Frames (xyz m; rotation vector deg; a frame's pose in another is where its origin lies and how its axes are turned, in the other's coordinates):
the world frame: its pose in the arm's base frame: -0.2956 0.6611 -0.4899 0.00 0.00 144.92
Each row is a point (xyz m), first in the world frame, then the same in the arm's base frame.
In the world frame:
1: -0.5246 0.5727 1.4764
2: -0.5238 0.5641 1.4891
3: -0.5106 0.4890 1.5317
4: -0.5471 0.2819 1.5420
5: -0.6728 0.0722 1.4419
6: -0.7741 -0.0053 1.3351
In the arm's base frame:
1: -0.1954 -0.1091 0.9865
2: -0.1911 -0.1016 0.9992
3: -0.1588 -0.0325 1.0418
4: -0.0099 0.1160 1.0521
5: 0.2135 0.2153 0.9520
6: 0.3409 0.2205 0.8452

